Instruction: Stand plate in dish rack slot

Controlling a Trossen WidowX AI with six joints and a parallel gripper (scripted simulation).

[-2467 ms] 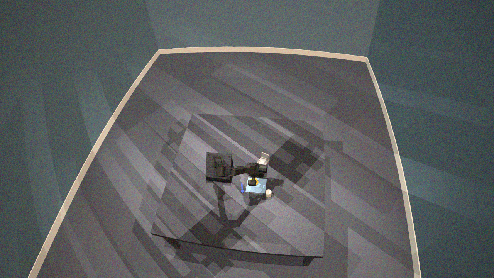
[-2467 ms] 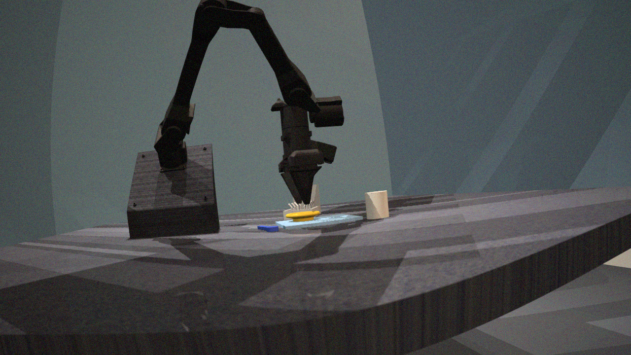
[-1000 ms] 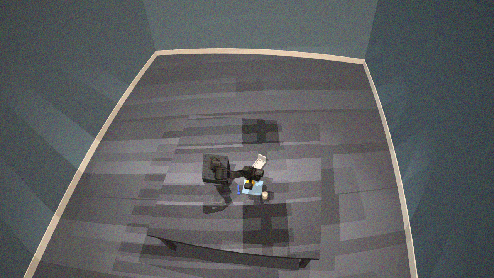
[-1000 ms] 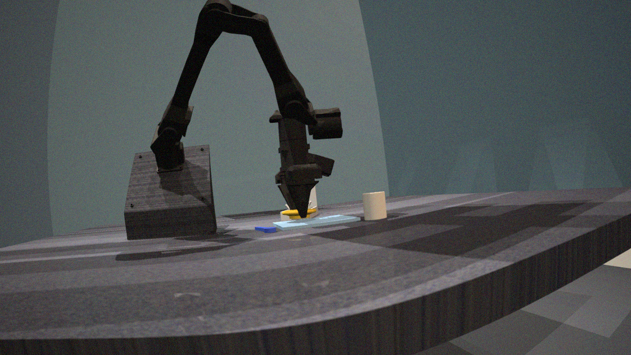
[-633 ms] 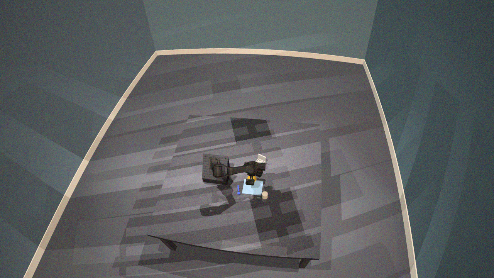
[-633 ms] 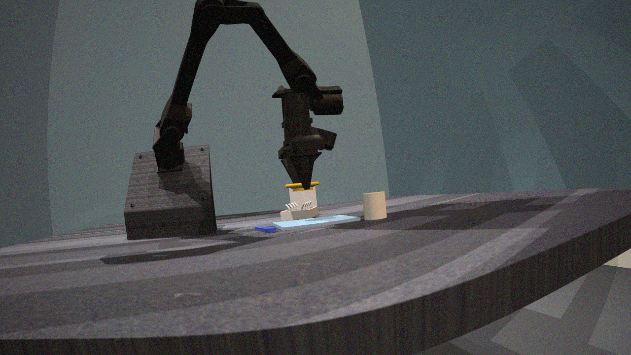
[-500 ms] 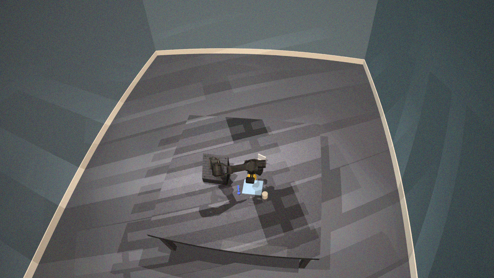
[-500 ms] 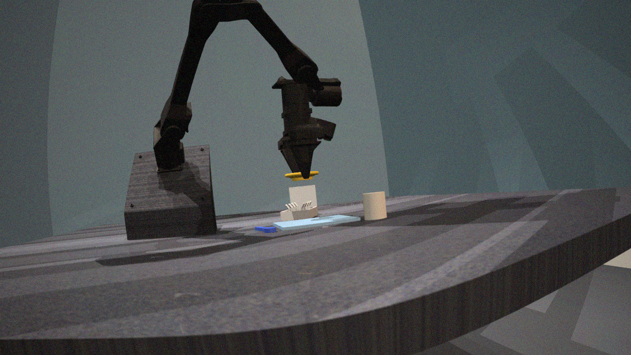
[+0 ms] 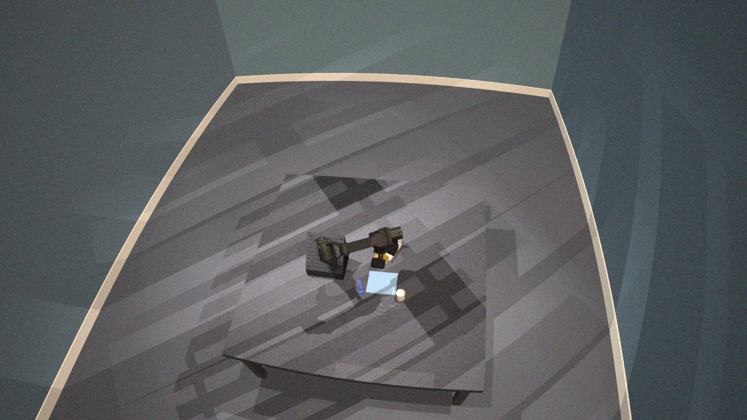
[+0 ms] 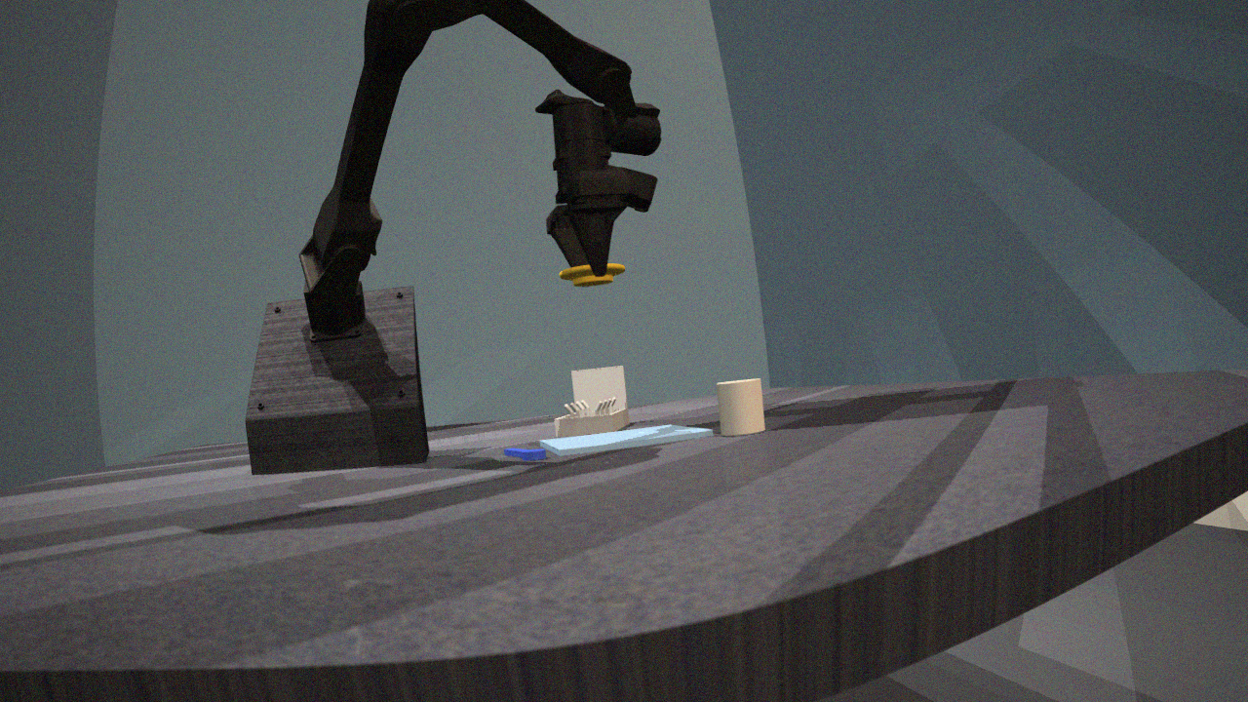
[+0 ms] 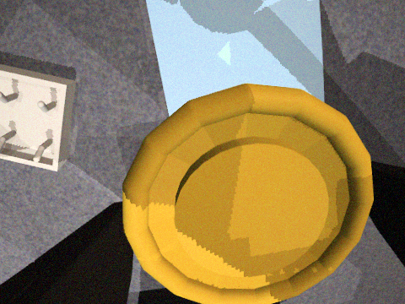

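The dish rack is 17 cm to the left of my gripper tip, 15 cm below it and 2 cm ahead of it. The rest, counted from my gripper tip: yellow plate: 1 cm above; blue spoon: 17 cm below, 10 cm behind, 8 cm to the right; light blue mat: 17 cm below, 3 cm to the right.
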